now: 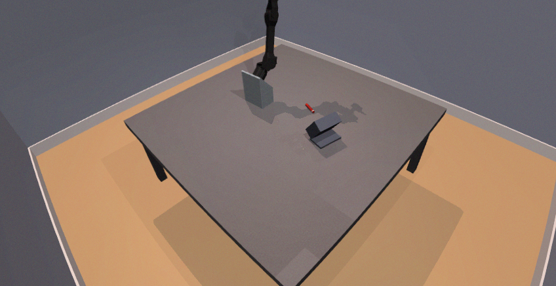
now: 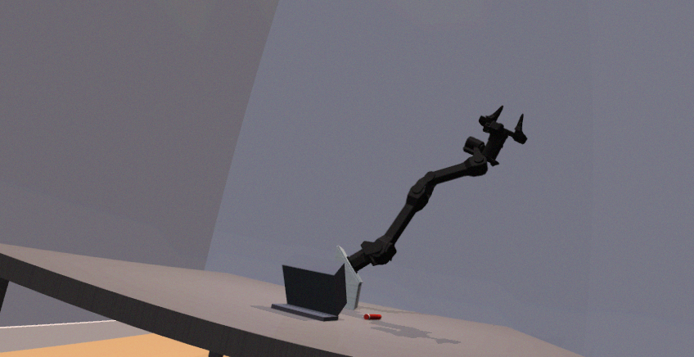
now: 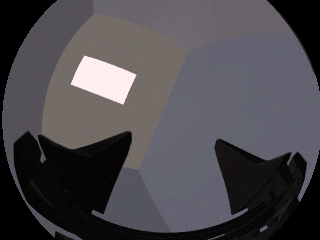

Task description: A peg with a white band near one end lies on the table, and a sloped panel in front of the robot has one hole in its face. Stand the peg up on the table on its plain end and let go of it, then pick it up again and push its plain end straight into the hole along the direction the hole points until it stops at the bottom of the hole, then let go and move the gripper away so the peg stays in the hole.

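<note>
Right now the red peg is 790 mm below my gripper tip, 420 mm to the right of it and 260 mm ahead of it. From my gripper tip the other things lie so: sloped panel 730 mm below, 560 mm to the right, 420 mm ahead; then flat base plate 790 mm below, 570 mm to the right, 440 mm ahead.
</note>
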